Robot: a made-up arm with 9 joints. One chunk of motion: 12 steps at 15 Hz.
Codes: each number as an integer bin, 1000 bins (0 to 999) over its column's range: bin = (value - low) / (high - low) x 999, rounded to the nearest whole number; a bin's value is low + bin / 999 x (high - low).
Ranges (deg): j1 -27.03..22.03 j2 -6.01..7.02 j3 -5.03..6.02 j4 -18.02..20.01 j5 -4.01..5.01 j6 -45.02..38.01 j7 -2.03..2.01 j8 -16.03..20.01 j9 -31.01..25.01
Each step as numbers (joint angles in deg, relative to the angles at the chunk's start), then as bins.
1 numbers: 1.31 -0.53 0.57 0.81 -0.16 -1.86 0.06 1.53 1.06
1 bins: 577 420 506 495 426 519 517 487 572
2 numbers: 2.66 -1.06 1.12 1.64 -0.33 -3.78 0.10 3.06 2.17
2 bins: 605 380 556 516 408 496 527 529 592
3 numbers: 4.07 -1.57 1.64 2.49 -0.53 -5.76 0.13 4.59 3.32
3 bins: 633 340 603 539 385 472 534 572 612
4 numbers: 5.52 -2.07 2.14 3.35 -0.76 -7.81 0.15 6.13 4.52
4 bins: 663 302 648 561 360 448 539 614 634
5 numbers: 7.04 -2.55 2.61 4.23 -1.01 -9.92 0.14 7.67 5.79
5 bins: 694 265 691 584 332 422 537 657 656
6 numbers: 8.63 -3.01 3.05 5.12 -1.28 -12.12 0.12 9.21 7.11
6 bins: 726 230 730 608 302 396 532 700 680
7 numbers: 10.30 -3.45 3.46 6.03 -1.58 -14.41 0.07 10.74 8.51
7 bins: 760 196 768 632 269 368 519 742 705
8 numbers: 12.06 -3.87 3.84 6.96 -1.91 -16.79 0.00 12.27 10.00
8 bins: 796 164 802 656 233 340 502 784 731
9 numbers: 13.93 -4.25 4.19 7.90 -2.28 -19.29 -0.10 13.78 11.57
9 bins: 834 135 834 681 192 310 477 826 759
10 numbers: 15.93 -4.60 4.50 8.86 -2.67 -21.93 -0.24 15.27 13.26
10 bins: 875 108 862 706 148 278 443 868 789
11 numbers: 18.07 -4.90 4.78 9.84 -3.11 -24.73 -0.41 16.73 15.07
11 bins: 918 85 887 732 100 244 401 908 822
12 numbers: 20.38 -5.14 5.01 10.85 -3.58 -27.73 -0.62 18.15 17.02
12 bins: 965 67 908 758 48 208 349 947 857
